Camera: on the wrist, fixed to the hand. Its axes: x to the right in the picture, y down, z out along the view.
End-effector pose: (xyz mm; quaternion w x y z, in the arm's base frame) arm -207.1 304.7 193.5 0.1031 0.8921 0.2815 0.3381
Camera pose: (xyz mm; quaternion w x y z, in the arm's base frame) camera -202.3 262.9 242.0 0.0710 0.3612 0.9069 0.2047
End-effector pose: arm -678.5 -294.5 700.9 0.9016 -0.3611 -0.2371 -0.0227
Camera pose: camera -648.3 -275.7 647.4 0.6859 0.1362 -0.2958 -0.6508
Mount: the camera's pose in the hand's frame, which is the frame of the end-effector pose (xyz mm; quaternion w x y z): 5.5 54.5 -33.5 0.6541 0.2229 0.1340 -0.7103
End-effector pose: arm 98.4 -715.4 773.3 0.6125 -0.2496 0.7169 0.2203
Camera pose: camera 37.8 -694.3 773.5 0.5167 -0.5655 0.4228 -0.4842
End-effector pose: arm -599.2 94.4 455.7 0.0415 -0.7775 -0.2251 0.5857
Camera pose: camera -550.5 54.5 443.3 0.6467 -0.4179 -0.5634 0.2996
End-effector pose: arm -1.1 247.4 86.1 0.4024 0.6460 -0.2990 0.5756
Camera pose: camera -63.4 249.7 101.5 0.5681 0.6475 0.4455 0.2439
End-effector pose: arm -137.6 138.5 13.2 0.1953 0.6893 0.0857 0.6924
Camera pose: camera -178.9 96.1 38.2 0.4544 0.3407 0.7262 0.3874
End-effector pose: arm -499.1 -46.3 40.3 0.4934 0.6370 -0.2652 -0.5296
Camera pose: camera -456.0 -59.7 86.0 0.1599 -0.7860 -0.2271 0.5524
